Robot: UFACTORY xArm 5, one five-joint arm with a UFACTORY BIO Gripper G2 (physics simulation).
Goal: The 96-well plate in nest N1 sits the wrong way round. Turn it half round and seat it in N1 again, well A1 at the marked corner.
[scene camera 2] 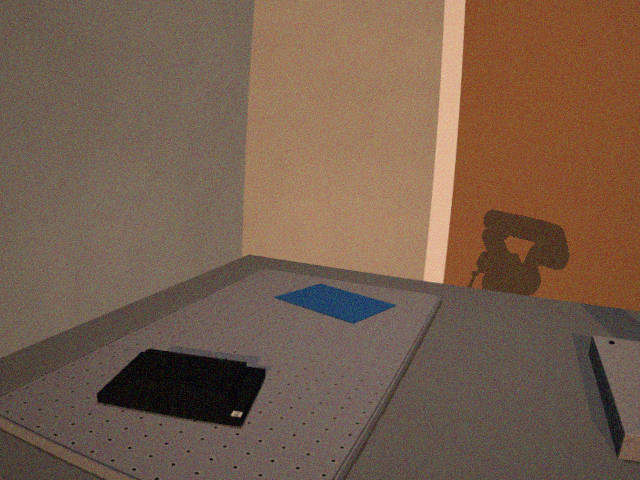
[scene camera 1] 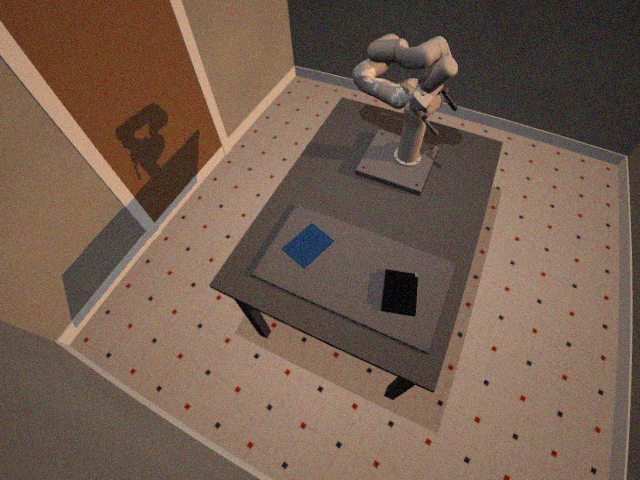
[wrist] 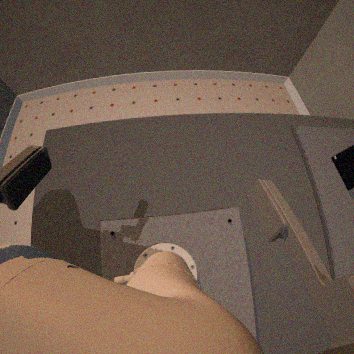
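Note:
The 96-well plate shows as a black block on the pegboard, low in nest N1. Plate and nest are both black, so their border is hard to see and the wells and well A1 cannot be made out. A small white mark sits at one corner of the nest. Part of the black block also shows at the right edge of the wrist view. My gripper is open and empty, with its fingers wide apart. It hangs high near the arm's base, well away from the plate and nest.
A flat blue rectangle lies on the same raised pegboard, at its other end. The arm's base plate stands on the table behind the pegboard. In the wrist view my own arm fills the lower part.

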